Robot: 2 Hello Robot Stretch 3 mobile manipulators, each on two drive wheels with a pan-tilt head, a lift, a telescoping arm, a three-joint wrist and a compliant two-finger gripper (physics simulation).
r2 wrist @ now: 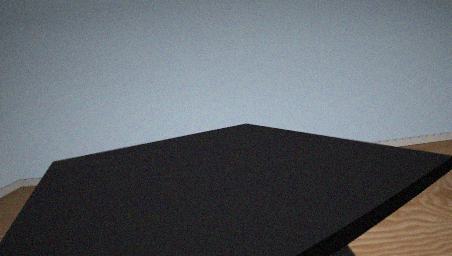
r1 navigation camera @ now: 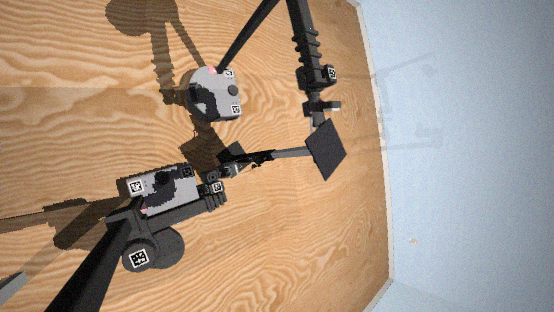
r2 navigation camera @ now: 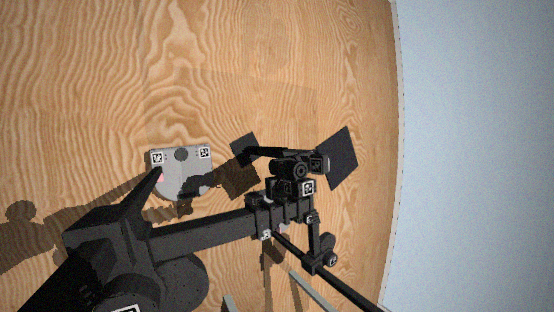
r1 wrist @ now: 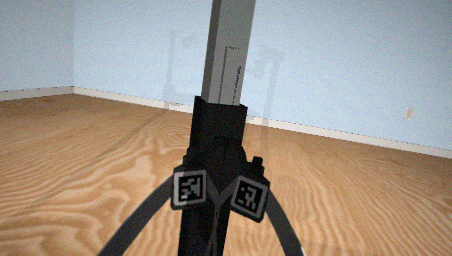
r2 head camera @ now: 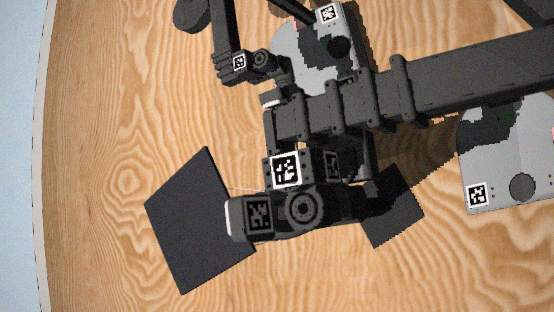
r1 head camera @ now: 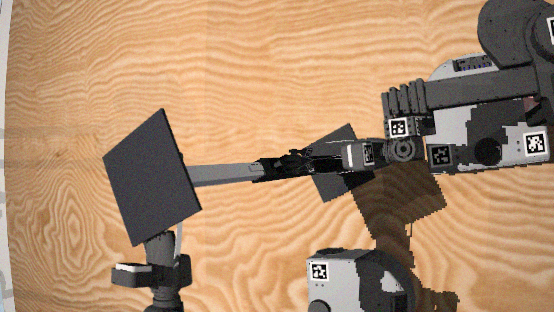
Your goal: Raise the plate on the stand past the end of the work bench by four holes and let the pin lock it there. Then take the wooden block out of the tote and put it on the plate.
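The dark square plate sits atop the stand's grey post, which rises from a black sleeve. r1's gripper has its fingers drawn together at the sleeve, shut on the pin's knob, which the fingertips mostly hide. r2's wrist is beside and below the plate's edge; its fingers reach under the plate, and the fingertips are hidden. The tote, wooden block and work bench do not show.
The stand's dark foot is on the wood floor. r1's base and r2's base stand nearby. r2's arm crosses near r1's wrist in r2's head view. A pale bar shows low in r2's navigation view.
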